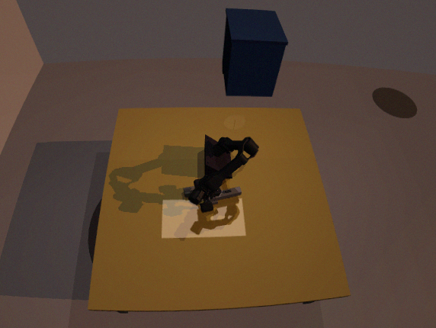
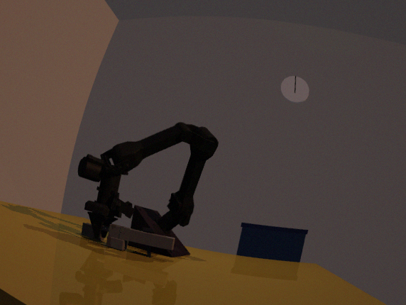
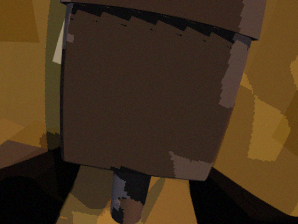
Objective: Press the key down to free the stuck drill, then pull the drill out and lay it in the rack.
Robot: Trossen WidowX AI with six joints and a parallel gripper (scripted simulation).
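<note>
The drill stub is 5 cm to the left of my gripper tip, 3 cm above it and 1 cm behind it. From my gripper tip the other things lie so: grey housing (11 cm to the left, 3 cm above, 2 cm behind); then dark key (14 cm to the left, 4 cm above, 3 cm behind); then dark block (7 cm to the right, 7 cm behind).
</note>
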